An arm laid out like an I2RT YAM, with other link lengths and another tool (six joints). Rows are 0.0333 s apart.
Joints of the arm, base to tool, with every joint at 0 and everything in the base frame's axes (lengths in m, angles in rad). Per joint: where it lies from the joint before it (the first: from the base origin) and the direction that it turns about. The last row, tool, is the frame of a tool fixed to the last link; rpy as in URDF.
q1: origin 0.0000 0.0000 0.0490 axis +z
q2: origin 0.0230 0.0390 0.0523 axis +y
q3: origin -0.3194 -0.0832 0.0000 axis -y
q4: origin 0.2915 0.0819 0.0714 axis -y
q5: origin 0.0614 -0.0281 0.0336 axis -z
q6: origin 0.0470 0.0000 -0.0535 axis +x
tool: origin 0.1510 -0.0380 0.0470 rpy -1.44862 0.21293 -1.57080
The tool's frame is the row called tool.
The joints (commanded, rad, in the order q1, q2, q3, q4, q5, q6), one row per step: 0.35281, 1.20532, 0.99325, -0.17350, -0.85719, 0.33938; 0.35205, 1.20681, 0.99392, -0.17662, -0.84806, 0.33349; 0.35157, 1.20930, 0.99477, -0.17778, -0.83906, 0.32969; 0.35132, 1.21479, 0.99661, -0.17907, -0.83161, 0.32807; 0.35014, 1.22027, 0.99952, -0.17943, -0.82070, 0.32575; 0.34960, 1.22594, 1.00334, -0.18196, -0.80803, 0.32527; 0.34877, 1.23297, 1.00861, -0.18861, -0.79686, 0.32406; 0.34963, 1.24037, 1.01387, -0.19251, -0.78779, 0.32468; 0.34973, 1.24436, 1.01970, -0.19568, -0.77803, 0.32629; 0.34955, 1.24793, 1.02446, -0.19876, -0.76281, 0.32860; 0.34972, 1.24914, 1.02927, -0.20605, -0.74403, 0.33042; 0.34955, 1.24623, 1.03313, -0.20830, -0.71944, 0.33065; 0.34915, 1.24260, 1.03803, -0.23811, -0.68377, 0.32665
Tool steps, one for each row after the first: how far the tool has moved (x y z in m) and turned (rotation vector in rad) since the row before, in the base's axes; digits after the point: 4 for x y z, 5 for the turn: 0.0017, -0.0012, -0.0010, -0.00644, -0.00289, -0.00775; 0.0020, -0.0010, -0.0010, -0.00540, -0.00202, -0.00784; 0.0024, -0.0005, -0.0018, -0.00492, 0.00218, -0.00671; 0.0033, -0.0013, -0.0011, -0.00576, -0.00080, -0.01062; 0.0034, -0.0013, -0.0014, -0.00633, 0.00198, -0.01207; 0.0032, -0.0012, -0.0020, -0.00748, 0.00530, -0.01075; 0.0028, -0.0003, -0.0016, -0.00529, 0.00497, -0.00761; 0.0025, -0.0009, 0.0002, -0.00360, 0.00131, -0.00928; 0.0032, -0.0019, -0.0005, -0.00562, 0.00167, -0.01475; 0.0027, -0.0026, -0.0005, -0.00781, 0.00240, -0.01749; 0.0031, -0.0037, 0.0018, -0.00786, -0.00751, -0.02266; 0.0021, -0.0063, -0.0038, -0.02304, 0.01150, -0.03151
